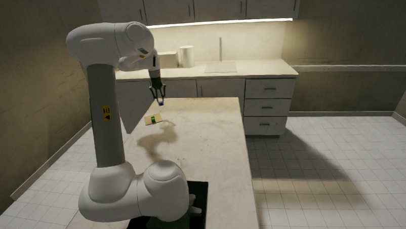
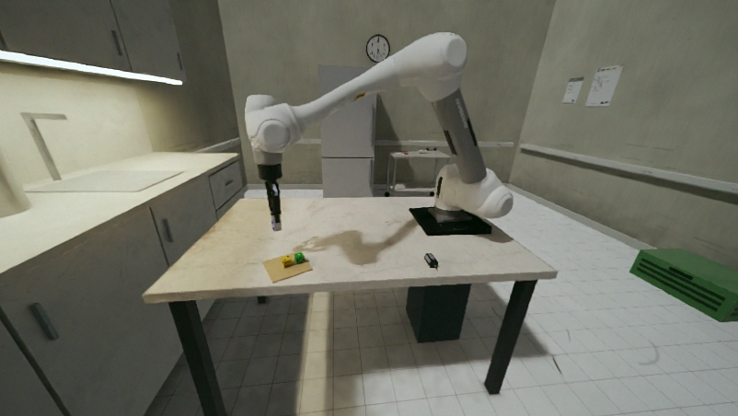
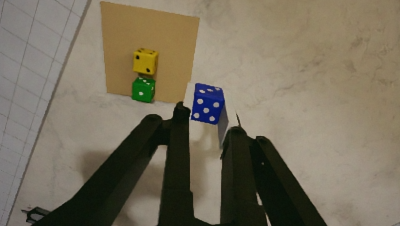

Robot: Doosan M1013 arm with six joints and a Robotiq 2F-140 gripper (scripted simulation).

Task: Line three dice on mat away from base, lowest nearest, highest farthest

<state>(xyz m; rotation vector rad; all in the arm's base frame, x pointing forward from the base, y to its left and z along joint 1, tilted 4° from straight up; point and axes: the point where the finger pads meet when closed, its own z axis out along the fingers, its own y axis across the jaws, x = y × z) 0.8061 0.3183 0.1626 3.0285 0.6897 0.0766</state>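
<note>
Now: hand 130 mm above the yellow die, 80 mm to the right of it and 40 mm past it. Also, from my hand: tan mat (140 mm below, 80 mm to the left, 40 mm behind); then green die (130 mm below, 90 mm behind, 60 mm to the left); then blue die (20 mm below).
</note>
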